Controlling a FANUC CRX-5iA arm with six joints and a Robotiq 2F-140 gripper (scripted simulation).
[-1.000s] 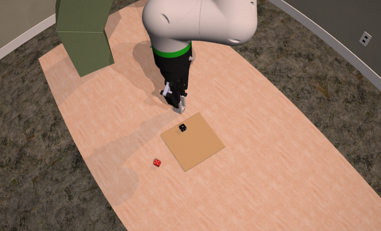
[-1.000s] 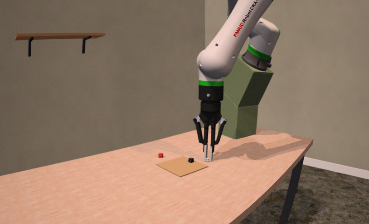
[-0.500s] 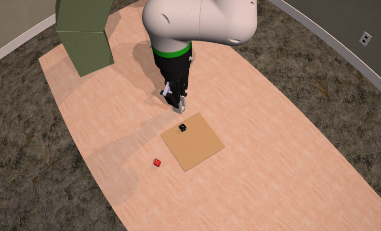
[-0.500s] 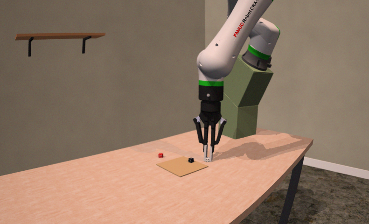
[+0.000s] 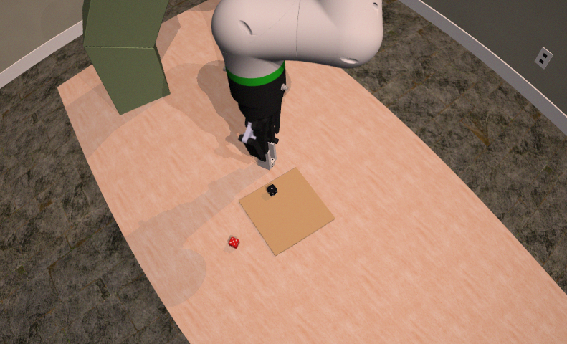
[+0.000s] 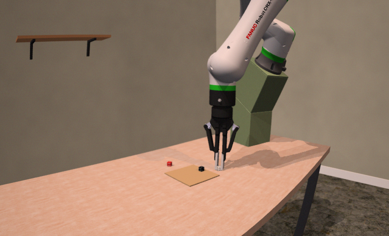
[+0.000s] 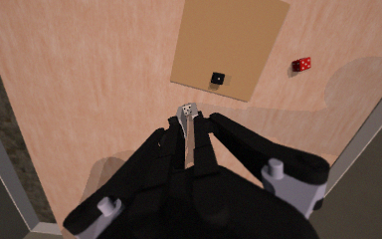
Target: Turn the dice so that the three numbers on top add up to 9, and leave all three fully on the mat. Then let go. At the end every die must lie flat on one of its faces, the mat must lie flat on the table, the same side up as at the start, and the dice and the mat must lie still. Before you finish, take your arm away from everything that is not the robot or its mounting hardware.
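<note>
My hand is 7 cm short of the black die, 3 cm to the left of it and 2 cm above it. Round my hand: tan square mat 11 cm ahead, 3 cm to the right, 3 cm below; white die 3 cm below, 1 cm ahead; red die 15 cm to the right, 12 cm ahead, 3 cm below.
</note>
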